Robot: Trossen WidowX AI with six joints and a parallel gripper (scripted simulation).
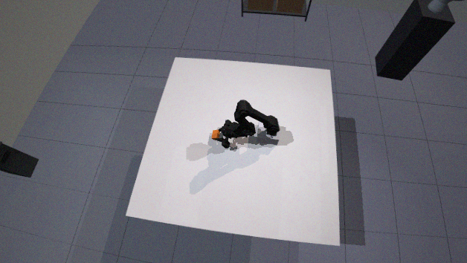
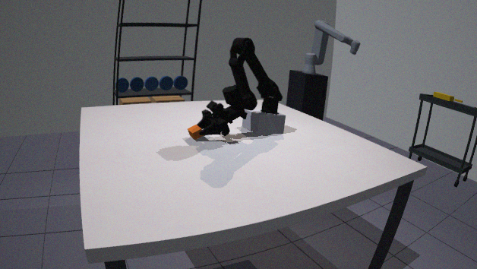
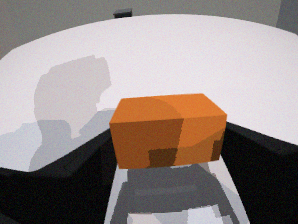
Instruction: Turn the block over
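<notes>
Right now the orange block is 10 mm below my gripper tip.
</notes>
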